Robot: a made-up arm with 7 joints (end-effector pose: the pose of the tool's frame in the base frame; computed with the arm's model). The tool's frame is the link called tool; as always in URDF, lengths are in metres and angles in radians. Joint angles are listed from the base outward.
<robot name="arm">
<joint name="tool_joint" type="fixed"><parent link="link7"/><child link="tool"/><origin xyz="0 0 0" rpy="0 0 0"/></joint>
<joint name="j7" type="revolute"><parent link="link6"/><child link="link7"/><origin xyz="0.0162 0.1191 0.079" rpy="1.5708 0 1.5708"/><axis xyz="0 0 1"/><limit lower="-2.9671" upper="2.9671"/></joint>
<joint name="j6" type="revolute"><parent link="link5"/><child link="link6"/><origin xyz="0 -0.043 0.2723" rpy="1.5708 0 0"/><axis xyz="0 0 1"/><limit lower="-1.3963" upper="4.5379"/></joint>
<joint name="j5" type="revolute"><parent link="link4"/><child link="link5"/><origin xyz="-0.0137 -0.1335 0.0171" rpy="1.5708 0 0"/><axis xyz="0 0 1"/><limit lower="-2.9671" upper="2.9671"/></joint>
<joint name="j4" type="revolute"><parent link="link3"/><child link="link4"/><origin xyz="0.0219 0.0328 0.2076" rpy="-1.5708 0 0"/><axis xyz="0 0 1"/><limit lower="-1.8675" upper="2.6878"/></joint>
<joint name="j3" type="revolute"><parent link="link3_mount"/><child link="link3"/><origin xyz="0 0.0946 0.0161" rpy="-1.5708 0 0"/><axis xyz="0 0 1"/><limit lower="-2.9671" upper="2.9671"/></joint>
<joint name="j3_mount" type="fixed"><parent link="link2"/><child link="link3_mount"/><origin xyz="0 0.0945 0.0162" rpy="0 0 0"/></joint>
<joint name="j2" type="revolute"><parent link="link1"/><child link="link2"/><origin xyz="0 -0.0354 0.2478" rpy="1.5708 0 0"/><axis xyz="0 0 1"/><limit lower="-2.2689" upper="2.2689"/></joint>
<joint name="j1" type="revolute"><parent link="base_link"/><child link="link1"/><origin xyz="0 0 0.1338" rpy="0 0 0"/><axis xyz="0 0 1"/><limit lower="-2.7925" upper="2.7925"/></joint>
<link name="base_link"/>
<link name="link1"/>
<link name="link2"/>
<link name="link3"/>
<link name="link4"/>
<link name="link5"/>
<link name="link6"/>
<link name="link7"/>
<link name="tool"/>
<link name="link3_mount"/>
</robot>
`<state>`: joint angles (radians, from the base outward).
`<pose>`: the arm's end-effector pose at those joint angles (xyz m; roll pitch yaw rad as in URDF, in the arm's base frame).
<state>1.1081 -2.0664 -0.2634 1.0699 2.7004 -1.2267 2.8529</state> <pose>0.1378 0.3657 -0.2937 0.3453 -0.3605 -1.8542</pose>
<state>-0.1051 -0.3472 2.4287 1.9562 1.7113 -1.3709 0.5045</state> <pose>-0.3192 0.0684 0.6666 -1.3839 0.1636 -2.4910</pose>
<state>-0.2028 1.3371 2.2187 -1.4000 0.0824 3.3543 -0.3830</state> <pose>-0.4279 -0.1482 0.6930 1.9353 0.9982 1.7624</pose>
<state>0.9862 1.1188 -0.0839 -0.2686 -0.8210 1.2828 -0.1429</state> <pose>-0.4568 -0.6871 0.4873 -1.1751 0.4341 2.9476</pose>
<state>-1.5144 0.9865 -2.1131 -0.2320 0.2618 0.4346 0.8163</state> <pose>0.0269 0.7572 0.8717 -1.3886 0.1353 0.9779</pose>
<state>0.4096 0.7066 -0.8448 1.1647 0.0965 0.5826 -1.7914</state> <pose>-0.0194 -0.5233 1.0420 1.5888 -0.3430 1.3676</pose>
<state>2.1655 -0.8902 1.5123 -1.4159 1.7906 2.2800 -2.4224</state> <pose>0.0489 0.5763 0.7398 -1.8745 0.0814 -0.3584</pose>
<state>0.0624 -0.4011 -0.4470 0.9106 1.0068 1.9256 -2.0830</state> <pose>0.4915 -0.2870 0.8420 1.0116 -0.3765 1.1959</pose>
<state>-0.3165 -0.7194 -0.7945 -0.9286 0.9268 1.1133 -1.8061</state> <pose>0.2463 0.0292 1.1141 0.5284 0.7077 1.4449</pose>
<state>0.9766 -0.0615 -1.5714 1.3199 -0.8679 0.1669 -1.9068</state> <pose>0.4810 -0.3098 1.0151 3.0192 1.0088 1.2172</pose>
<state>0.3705 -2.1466 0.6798 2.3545 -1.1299 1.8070 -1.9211</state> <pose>-0.0458 0.2842 0.0285 1.6751 -1.0870 -1.9905</pose>
